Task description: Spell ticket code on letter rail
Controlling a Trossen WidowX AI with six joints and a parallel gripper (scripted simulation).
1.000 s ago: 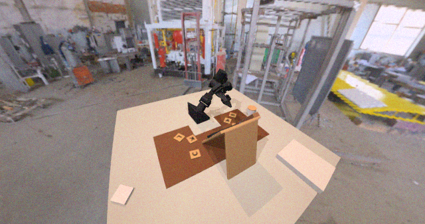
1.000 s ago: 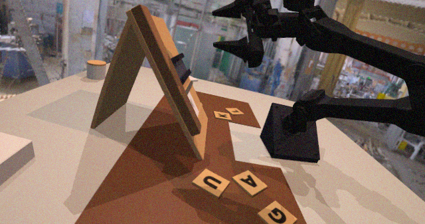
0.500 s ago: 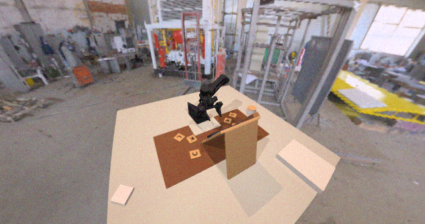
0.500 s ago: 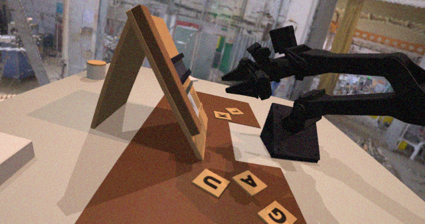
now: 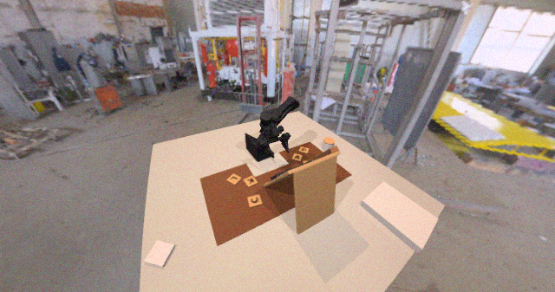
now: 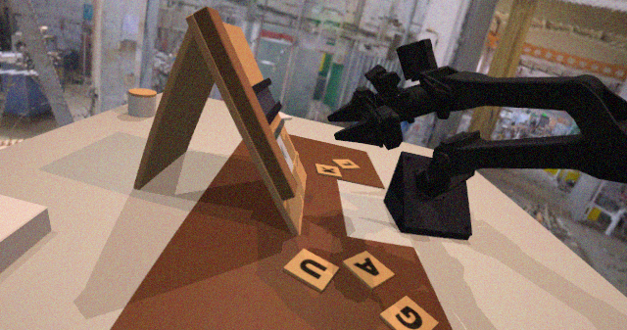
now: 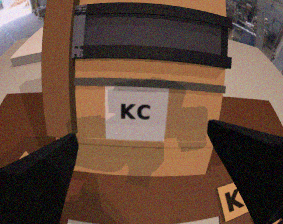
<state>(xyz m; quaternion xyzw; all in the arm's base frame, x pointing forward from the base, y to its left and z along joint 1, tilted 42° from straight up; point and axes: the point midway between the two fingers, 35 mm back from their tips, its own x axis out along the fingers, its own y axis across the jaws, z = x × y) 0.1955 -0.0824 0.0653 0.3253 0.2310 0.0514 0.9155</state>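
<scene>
Right now my gripper tip is 7 cm short of the white ticket, 7 cm above it and 1 cm to the left of it. The rest, counted from my gripper tip: brown mat 15 cm below, 3 cm behind, 1 cm to the right; then letter tile 20 cm to the left, 15 cm below, 3 cm ahead; then pale box 53 cm ahead, 28 cm to the left, 14 cm below.
</scene>
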